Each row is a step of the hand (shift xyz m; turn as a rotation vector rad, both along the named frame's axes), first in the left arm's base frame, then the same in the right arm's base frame.
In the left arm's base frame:
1: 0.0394 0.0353 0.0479 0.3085 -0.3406 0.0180
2: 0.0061 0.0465 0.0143 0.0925 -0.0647 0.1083
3: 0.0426 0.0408 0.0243 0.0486 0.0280 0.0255
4: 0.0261 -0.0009 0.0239 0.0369 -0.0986 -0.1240
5: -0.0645 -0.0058 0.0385 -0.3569 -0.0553 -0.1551
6: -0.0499 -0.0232 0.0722 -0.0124 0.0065 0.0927
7: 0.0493 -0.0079 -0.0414 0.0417 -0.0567 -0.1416
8: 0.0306 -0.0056 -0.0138 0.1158 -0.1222 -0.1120
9: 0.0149 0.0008 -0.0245 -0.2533 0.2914 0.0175
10: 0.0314 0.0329 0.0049 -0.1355 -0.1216 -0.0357
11: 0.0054 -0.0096 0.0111 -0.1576 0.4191 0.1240
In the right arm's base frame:
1: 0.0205 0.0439 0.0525 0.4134 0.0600 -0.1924
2: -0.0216 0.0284 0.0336 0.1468 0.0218 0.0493
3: 0.0074 0.0534 0.0341 0.0200 0.0510 0.0282
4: 0.0264 0.0169 0.0164 0.0296 -0.0042 -0.1599
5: -0.0139 -0.0622 0.0402 -0.2346 -0.2964 -0.1076
6: 0.0220 -0.0654 0.0590 0.0323 -0.0217 0.0853
7: 0.0134 0.0426 -0.0470 -0.0047 0.0258 -0.1559
8: 0.0144 0.0241 -0.0192 0.0954 0.0451 -0.1725
9: -0.0038 0.0166 -0.0231 -0.3322 -0.0480 0.1915
10: -0.0026 0.0431 0.0152 -0.0095 -0.1721 -0.0686
11: 0.0148 -0.0027 0.0042 -0.3158 0.0834 0.3304

